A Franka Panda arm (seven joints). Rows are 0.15 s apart.
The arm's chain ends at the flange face. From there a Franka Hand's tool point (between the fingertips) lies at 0.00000 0.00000 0.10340 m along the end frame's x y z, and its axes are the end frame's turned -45 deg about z.
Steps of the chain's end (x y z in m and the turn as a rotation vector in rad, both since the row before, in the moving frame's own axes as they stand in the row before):
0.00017 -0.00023 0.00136 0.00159 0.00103 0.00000
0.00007 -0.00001 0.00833 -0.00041 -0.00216 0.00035
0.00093 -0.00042 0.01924 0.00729 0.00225 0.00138
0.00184 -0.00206 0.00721 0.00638 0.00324 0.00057
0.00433 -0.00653 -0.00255 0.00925 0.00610 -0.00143
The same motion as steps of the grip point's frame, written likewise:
0.00047 -0.00008 0.00136 0.00040 0.00185 0.00000
-0.00013 -0.00009 0.00833 0.00124 -0.00182 0.00035
0.00165 -0.00001 0.01924 0.00356 0.00675 0.00138
0.00346 -0.00038 0.00721 0.00222 0.00680 0.00057
0.00880 -0.00179 -0.00256 0.00223 0.01085 -0.00143

